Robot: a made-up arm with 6 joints. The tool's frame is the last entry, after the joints. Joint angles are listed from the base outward. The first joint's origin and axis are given. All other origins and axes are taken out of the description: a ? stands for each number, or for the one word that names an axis. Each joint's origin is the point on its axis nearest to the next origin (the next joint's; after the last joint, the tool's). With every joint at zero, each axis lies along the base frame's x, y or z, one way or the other. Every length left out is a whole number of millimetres.
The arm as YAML. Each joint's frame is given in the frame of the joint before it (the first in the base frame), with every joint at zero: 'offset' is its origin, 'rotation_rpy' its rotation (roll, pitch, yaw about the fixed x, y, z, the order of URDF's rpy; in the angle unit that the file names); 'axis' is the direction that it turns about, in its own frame. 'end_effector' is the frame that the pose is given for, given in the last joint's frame.
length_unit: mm
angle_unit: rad
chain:
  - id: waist
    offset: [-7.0, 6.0, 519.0]
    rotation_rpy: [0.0, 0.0, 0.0]
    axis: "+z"
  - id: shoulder
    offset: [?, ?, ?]
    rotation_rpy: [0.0, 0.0, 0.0]
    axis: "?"
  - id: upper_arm
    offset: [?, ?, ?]
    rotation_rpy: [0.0, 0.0, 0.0]
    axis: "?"
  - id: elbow
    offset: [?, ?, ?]
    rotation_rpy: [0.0, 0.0, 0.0]
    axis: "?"
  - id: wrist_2
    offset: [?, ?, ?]
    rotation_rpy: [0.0, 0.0, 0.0]
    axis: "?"
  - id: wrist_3
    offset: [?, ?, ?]
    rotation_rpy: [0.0, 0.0, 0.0]
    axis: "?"
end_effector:
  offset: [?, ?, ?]
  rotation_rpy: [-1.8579, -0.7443, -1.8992]
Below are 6 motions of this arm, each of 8 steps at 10 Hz.
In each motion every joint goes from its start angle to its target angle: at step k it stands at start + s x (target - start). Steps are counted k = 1, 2, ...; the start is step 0. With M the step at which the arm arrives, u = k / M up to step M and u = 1 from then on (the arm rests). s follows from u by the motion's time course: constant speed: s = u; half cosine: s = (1 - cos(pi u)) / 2; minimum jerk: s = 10 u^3 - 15 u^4 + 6 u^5.
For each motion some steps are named. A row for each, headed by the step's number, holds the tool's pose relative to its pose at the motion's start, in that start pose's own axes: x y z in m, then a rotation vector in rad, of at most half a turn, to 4 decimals.
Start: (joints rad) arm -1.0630 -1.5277 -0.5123 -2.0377 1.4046 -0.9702
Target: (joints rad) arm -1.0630 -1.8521 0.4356 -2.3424 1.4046 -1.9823
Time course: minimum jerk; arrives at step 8
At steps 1, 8:
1: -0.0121 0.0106 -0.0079 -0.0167 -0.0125 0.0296
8: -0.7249 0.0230 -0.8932 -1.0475 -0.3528 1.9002

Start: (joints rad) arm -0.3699 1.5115 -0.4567 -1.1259 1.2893 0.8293
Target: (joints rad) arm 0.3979 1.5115 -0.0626 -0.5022 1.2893 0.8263
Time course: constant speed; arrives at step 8
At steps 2, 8:
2: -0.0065 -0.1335 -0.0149 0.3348 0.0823 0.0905
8: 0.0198 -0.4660 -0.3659 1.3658 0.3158 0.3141

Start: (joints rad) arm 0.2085 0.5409 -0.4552 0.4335 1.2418 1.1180
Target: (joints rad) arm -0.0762 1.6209 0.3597 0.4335 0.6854 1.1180
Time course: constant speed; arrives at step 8
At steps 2, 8:
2: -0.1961 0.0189 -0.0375 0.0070 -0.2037 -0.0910
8: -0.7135 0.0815 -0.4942 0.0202 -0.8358 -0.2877

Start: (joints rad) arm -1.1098 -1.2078 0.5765 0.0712 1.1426 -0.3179
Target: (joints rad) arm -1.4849 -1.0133 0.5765 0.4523 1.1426 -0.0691
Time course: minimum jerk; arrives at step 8
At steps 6, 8:
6: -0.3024 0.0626 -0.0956 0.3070 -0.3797 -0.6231
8: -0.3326 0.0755 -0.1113 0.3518 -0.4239 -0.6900

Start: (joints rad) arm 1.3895 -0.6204 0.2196 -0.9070 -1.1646 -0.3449
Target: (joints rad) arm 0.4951 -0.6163 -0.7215 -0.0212 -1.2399 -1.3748
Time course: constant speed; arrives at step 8
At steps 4, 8:
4: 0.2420 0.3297 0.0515 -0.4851 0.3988 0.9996
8: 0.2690 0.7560 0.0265 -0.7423 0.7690 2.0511

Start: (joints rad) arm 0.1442 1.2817 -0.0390 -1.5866 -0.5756 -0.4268
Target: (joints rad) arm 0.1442 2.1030 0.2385 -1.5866 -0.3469 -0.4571
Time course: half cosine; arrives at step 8
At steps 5, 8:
5: 0.3957 -0.1399 0.2811 -0.0041 0.2179 0.3583
8: 0.6170 -0.1327 0.3881 -0.0052 0.3306 0.5069

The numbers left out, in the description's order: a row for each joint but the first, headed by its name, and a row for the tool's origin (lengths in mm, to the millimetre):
shoulder: xyz -3.0 -22.0 0.0, axis +y
upper_arm: xyz 14.0 0.0 779.0, axis -y
elbow: xyz 966.0 0.0 -8.0, axis -x
wrist_2: xyz 0.0 -293.0 -3.0, axis -y
wrist_3: xyz -36.0 0.0 -10.0, axis -x
tool: xyz 0.0 29.0 -1.0

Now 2 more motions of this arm.
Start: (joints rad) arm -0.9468 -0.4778 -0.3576 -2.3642 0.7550 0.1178
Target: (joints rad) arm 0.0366 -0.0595 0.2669 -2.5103 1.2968 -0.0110
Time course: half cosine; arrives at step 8
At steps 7, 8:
7: 0.0228 0.6898 -0.3656 -0.5269 0.3493 -0.1799
8: 0.0352 0.7115 -0.3920 -0.5442 0.3676 -0.1914

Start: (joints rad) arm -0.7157 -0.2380 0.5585 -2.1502 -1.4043 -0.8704
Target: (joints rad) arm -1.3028 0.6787 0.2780 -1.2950 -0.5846 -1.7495
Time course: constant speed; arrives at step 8
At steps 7, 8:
7: 0.7787 0.8444 -0.8898 1.5838 -0.2425 1.4295
8: 0.8226 1.0441 -0.9233 1.8202 -0.3065 1.5410

